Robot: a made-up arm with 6 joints. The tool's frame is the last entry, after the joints. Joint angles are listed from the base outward.
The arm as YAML. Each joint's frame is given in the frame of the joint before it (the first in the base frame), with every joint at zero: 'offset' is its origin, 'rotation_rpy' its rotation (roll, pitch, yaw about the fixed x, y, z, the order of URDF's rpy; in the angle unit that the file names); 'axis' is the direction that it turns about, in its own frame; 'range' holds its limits. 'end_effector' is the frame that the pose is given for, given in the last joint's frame.
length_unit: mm
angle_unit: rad
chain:
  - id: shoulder
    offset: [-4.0, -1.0, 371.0]
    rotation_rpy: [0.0, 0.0, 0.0]
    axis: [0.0, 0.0, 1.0]
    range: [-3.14, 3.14]
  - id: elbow
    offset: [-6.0, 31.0, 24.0]
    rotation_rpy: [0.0, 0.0, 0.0]
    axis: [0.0, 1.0, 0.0]
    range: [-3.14, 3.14]
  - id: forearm
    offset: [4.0, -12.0, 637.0]
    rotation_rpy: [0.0, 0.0, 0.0]
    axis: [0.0, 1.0, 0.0]
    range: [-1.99, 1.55]
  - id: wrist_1
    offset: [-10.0, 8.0, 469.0]
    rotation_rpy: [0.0, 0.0, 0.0]
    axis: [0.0, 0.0, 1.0]
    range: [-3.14, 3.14]
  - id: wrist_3
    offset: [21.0, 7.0, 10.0]
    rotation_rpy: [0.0, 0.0, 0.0]
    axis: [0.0, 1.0, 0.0]
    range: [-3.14, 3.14]
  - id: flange
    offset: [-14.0, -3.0, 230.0]
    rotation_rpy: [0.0, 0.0, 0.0]
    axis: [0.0, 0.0, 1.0]
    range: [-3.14, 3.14]
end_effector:
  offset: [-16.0, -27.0, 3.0]
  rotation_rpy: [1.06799, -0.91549, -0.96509]
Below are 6 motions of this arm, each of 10 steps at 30 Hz.
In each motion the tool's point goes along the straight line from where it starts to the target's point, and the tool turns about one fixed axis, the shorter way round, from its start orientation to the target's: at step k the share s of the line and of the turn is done. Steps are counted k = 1, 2, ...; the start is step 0. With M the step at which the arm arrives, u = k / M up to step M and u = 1 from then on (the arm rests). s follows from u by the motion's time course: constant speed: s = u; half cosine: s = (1 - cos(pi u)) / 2; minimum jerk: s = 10 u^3 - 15 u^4 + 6 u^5.
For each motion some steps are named. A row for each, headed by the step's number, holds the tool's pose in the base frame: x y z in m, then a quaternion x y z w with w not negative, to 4 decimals.
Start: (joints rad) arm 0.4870 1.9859 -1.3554 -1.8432 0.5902 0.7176
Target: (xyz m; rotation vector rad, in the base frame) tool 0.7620 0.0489 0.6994 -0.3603 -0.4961 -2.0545
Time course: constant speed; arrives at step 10
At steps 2, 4, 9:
2: 0.8346 0.2776 0.7202 -0.0683 -0.2698 -0.6002 0.7499
4: 0.8165 0.2204 0.7150 -0.0895 -0.2565 -0.6701 0.6907
9: 0.7711 0.0775 0.7020 -0.1386 -0.2133 -0.8173 0.5169

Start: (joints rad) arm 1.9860 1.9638 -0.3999 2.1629 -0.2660 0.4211
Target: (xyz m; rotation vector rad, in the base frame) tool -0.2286 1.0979 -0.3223 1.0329 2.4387 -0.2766
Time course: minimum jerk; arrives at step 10
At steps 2, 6, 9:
2: -0.4990 1.1684 0.0828 0.3400 0.9208 0.1505 0.1178
6: -0.3197 1.1217 -0.1858 0.3677 0.9084 -0.0161 0.1986
9: -0.2311 1.0985 -0.3186 0.3766 0.8903 -0.0986 0.2361

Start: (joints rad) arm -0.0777 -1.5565 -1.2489 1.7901 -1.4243 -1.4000
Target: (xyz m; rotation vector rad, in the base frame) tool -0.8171 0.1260 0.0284 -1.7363 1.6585 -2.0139
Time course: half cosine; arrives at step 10
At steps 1, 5, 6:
1: -0.8345 -0.1177 -0.0270 -0.4693 0.5240 -0.6958 0.1452
5: -0.8260 0.0011 0.0000 -0.5126 0.5285 -0.6724 0.0766
6: -0.8233 0.0397 0.0088 -0.5258 0.5292 -0.6637 0.0542

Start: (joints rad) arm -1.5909 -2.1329 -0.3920 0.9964 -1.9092 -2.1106
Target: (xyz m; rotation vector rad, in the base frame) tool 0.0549 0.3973 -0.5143 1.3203 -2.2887 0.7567
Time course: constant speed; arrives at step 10
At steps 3, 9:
3: -0.0574 0.5750 -0.3832 0.4840 -0.7994 0.3262 0.1425
9: 0.0389 0.4227 -0.4956 0.4731 -0.8145 0.2782 0.1878

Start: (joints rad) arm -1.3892 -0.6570 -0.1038 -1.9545 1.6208 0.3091
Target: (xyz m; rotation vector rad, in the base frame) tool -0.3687 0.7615 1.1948 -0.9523 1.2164 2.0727
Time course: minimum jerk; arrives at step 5
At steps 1, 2, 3, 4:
1: -0.3498 0.7716 1.1676 -0.3800 0.4951 0.7388 0.2542
2: -0.3550 0.7688 1.1751 -0.3730 0.4836 0.7480 0.2599
3: -0.3623 0.7649 1.1856 -0.3631 0.4670 0.7605 0.2679
4: -0.3675 0.7621 1.1931 -0.3558 0.4551 0.7691 0.2735

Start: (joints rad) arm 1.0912 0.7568 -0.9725 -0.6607 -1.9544 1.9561
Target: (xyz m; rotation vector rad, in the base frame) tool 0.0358 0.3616 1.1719 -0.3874 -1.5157 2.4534
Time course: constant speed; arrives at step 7
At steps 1, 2, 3, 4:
1: -0.0407 0.2482 1.2108 -0.0708 -0.6205 0.7802 0.0348
2: -0.0279 0.2671 1.2043 -0.0812 -0.6043 0.7911 0.0484
3: -0.0152 0.2860 1.1978 -0.0916 -0.5877 0.8015 0.0619
4: -0.0024 0.3049 1.1913 -0.1018 -0.5707 0.8113 0.0755

